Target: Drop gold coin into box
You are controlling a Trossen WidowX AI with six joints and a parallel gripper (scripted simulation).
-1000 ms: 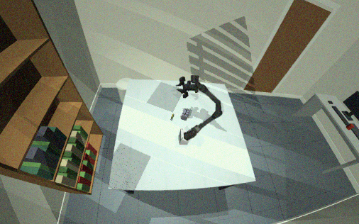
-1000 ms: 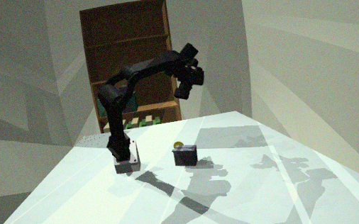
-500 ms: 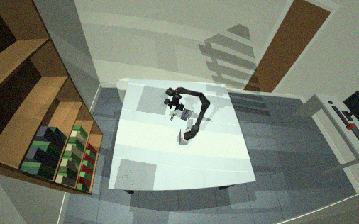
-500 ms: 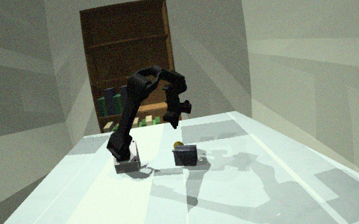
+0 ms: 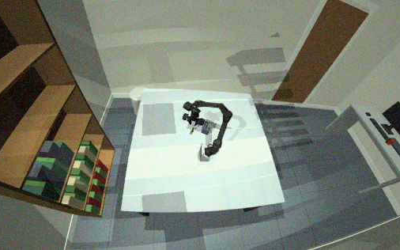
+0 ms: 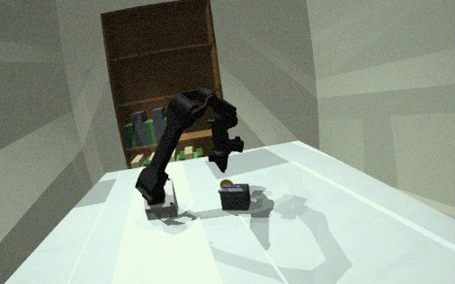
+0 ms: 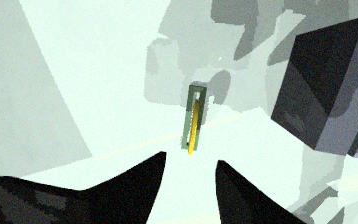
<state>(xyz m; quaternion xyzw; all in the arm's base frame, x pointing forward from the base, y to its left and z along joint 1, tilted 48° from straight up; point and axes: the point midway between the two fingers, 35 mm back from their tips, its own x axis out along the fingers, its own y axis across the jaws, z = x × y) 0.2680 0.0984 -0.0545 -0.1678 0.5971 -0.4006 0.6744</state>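
The gold coin is 6 cm below my gripper tip.
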